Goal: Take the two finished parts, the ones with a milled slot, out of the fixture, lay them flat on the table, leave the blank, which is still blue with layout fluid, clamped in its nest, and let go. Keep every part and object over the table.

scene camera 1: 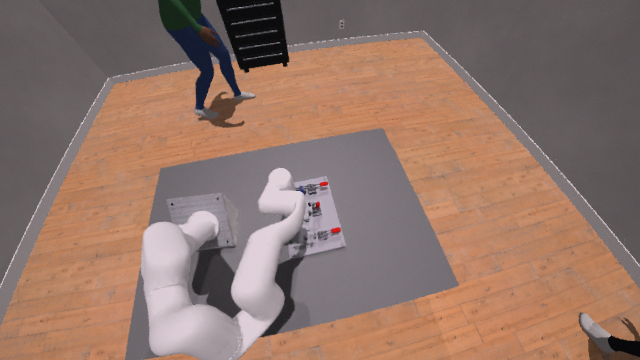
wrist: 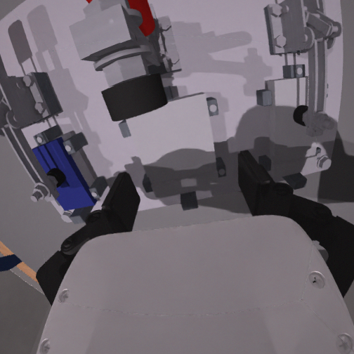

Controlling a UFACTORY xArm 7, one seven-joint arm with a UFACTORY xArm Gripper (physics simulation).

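Where they show: arm's base at its link origin: (scene camera 1: 204,225).
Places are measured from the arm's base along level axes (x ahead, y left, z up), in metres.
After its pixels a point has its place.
Observation:
My gripper (wrist: 184,176) is open and empty in the wrist view; the arm hides it in the scene view. Its fingers are apart above the near end of the middle part (wrist: 172,127), a wide pale block between small dark stops. A black clamp tip (wrist: 135,96) overlaps that part's far left corner; whether it touches is unclear. The blue blank (wrist: 72,175) (scene camera 1: 301,190) {y 0.145, x 0.402, z -0.054 m} lies left of my fingers under a clamp arm. A narrower pale part (wrist: 287,95) lies to the right beside another clamp arm, partly shadowed. The slots are not clear. The fixture plate (wrist: 215,17) (scene camera 1: 333,212) {y 0.031, x 0.536, z -0.081 m} holds all three.
Red clamp handles (scene camera 1: 324,184) {y 0.153, x 0.510, z -0.035 m} (scene camera 1: 335,230) {y -0.062, x 0.530, z -0.045 m} stand at the plate's right side in the scene view. A grey metal block (scene camera 1: 187,204) {y 0.071, x -0.047, z 0.065 m} is at the left on the grey table top (scene camera 1: 390,225) {y -0.054, x 0.777, z -0.096 m}. A person (scene camera 1: 202,65) and a black cabinet (scene camera 1: 257,35) are beyond the table.

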